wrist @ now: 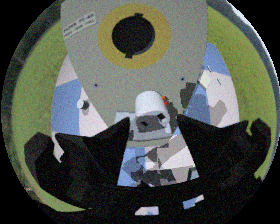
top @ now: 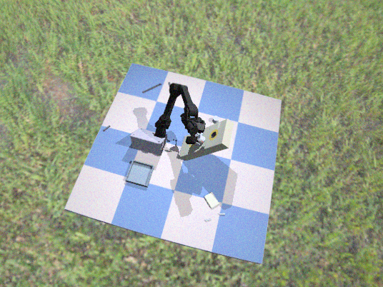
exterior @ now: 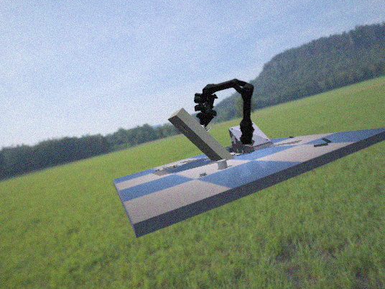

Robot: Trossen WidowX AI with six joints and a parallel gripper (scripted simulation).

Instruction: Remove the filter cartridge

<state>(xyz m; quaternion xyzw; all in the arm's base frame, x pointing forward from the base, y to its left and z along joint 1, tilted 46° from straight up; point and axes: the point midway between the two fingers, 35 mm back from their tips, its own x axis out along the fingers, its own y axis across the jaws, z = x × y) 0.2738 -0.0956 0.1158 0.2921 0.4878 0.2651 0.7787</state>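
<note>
My gripper tip is 10 mm short of the round grey filter cartridge and 10 mm above it. Round my gripper tip: tray (300 mm to the right, 290 mm behind, 220 mm below); then white block (280 mm to the right, 220 mm below, 220 mm ahead).
</note>
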